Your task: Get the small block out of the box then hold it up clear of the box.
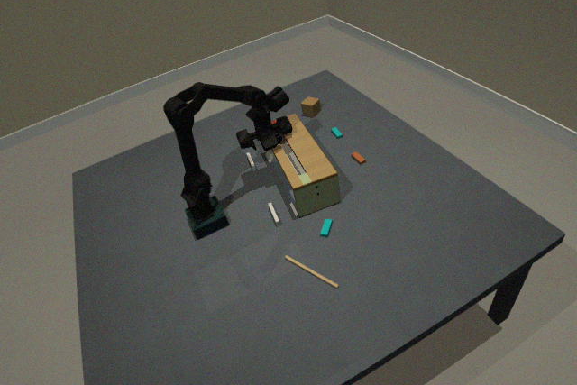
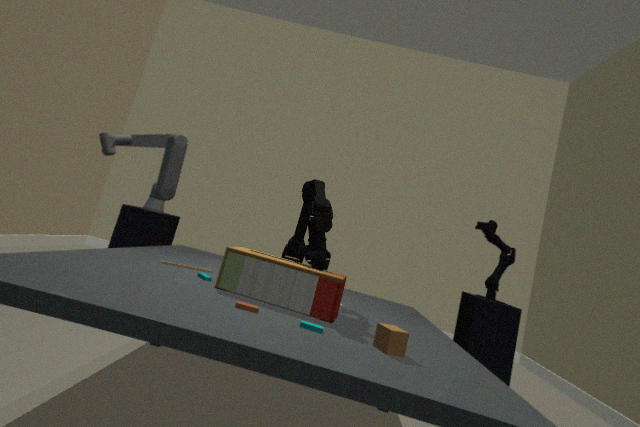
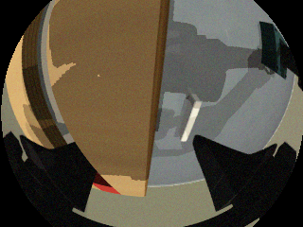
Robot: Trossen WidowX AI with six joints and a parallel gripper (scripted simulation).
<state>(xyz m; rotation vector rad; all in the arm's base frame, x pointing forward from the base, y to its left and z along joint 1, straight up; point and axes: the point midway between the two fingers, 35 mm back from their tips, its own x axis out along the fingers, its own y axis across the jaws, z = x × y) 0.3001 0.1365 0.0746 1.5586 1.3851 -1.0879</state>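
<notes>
The tan block lies 50 mm ahead of my gripper tip and 10 mm to the left of it. Round my gripper tip: larger tan cube 290 mm ahead, 210 mm to the left, 60 mm below; box 20 mm ahead, 110 mm to the right, 30 mm below; wooden stick 90 mm behind, 500 mm to the right, 90 mm below.
</notes>
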